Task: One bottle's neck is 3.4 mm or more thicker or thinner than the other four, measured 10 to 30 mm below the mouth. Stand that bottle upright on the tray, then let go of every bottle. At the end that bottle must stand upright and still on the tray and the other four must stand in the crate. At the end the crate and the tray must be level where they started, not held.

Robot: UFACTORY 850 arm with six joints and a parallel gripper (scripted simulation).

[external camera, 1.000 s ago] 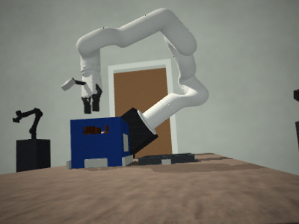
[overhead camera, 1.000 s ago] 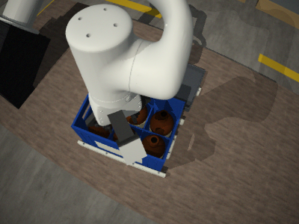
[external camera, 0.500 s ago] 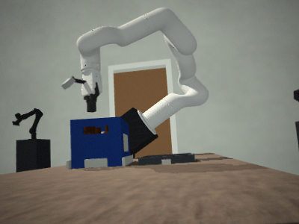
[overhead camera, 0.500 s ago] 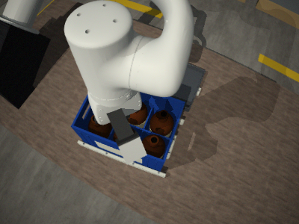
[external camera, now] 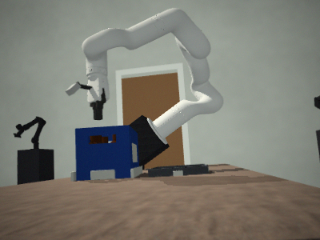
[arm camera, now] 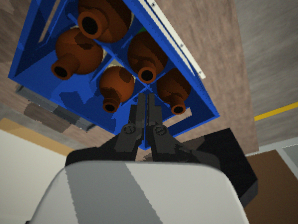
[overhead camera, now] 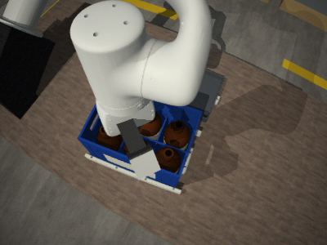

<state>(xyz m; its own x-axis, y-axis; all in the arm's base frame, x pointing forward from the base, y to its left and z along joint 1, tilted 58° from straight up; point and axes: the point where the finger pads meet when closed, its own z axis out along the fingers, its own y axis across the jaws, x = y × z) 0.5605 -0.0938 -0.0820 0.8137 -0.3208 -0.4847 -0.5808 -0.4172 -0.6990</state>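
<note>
My hand is 1 cm past the blue crate, 4 cm to the right of it and 16 cm above it. Round my hand: dark grey tray 1 cm behind, 30 cm to the left, 23 cm below.
</note>
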